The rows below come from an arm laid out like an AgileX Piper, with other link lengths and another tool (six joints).
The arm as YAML. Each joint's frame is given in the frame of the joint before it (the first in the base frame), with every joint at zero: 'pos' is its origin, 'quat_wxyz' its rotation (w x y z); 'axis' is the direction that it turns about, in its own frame. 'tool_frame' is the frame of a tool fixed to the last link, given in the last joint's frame.
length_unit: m
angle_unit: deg
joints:
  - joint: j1
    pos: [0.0, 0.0, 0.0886]
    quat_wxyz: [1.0, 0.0, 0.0, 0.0]
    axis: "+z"
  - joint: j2
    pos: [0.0, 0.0, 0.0]
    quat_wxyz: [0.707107, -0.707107, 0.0, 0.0]
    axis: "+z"
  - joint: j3
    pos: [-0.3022, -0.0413, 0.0]
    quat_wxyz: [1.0, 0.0, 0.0, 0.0]
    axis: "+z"
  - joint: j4
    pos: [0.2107, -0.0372, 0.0]
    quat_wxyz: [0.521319, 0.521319, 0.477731, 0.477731]
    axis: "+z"
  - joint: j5
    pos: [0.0, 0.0, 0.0]
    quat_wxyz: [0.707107, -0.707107, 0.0, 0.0]
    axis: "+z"
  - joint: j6
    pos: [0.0, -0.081, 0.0]
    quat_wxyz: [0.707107, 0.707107, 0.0, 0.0]
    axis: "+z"
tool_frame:
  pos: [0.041, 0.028, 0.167]
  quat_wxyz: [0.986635, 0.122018, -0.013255, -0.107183]
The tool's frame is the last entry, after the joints.
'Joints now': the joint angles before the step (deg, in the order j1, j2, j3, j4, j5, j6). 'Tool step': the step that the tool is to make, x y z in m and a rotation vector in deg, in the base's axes. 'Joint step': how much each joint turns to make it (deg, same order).
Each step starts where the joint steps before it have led.
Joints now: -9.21 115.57 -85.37 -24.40 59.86 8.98
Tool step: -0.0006 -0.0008 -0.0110 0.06 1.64 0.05
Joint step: 0.00 1.96 -0.31 -0.23 -0.01 0.06
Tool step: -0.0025 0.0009 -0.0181 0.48 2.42 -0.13
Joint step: 0.01 2.87 0.01 0.00 -0.34 0.29
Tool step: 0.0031 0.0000 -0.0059 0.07 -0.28 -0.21
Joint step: -0.01 0.84 0.00 -0.14 -0.96 0.66
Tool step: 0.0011 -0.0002 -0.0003 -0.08 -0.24 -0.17
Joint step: 0.01 0.06 -0.06 -0.11 -0.16 0.31
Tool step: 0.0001 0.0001 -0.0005 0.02 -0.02 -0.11
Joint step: -0.01 0.06 0.01 0.01 -0.05 0.13
